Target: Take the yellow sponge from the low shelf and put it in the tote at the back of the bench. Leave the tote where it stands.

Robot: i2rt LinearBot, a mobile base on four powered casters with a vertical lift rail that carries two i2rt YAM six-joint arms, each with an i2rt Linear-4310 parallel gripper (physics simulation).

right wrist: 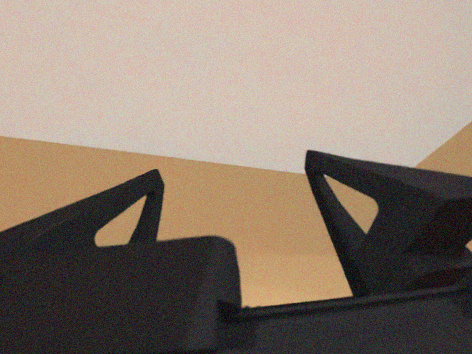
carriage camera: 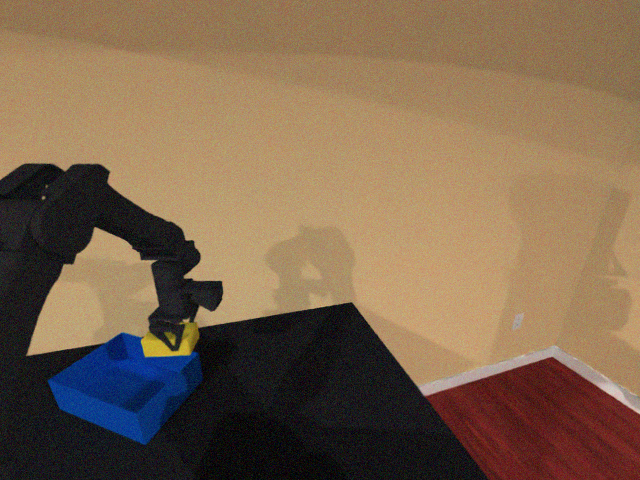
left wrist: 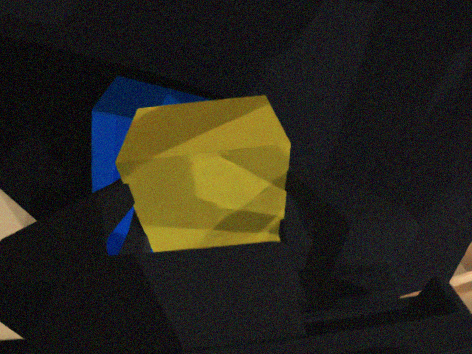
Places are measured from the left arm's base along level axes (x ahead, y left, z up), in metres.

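Pixels of known places: left gripper, fingertip midpoint: (carriage camera: 181,341) (left wrist: 210,167); right gripper, fingertip midpoint: (right wrist: 232,168).
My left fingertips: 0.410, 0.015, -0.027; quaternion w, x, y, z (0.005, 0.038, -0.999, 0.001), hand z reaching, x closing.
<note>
Behind a point stands the place of what it marks, as x, y, z.
The yellow sponge (carriage camera: 155,347) @[0.375, 0.053, -0.015] (left wrist: 200,175) @[0.415, -0.005, 0.005] is held by my left gripper (carriage camera: 173,338) @[0.410, 0.015, -0.027] (left wrist: 210,167) @[0.410, 0.015, -0.027], which is shut on it and points down. In the carriage camera the sponge overlaps the far right corner of the blue tote (carriage camera: 100,416) @[0.357, 0.222, -0.218] (left wrist: 107,147) @[0.533, 0.118, -0.213]; its height above the rim is hard to tell. In the left wrist view the sponge hides much of the tote. The tote stands upright at the lower left of the carriage camera. My right gripper (right wrist: 232,168) @[0.052, -0.641, 0.432] is wide open and empty, facing the wall and ceiling. The low shelf does not show.
The black bench top (carriage camera: 310,382) @[0.523, -0.284, -0.258] bears the tote and ends at a back edge near the tan wall (carriage camera: 413,232) @[1.090, -0.717, 0.048]. Its side edge runs down to the lower right, beside the red floor (carriage camera: 537,418) @[1.037, -1.534, -1.020]. A white baseboard (carriage camera: 485,370) @[1.312, -1.377, -0.956] lines the wall.
</note>
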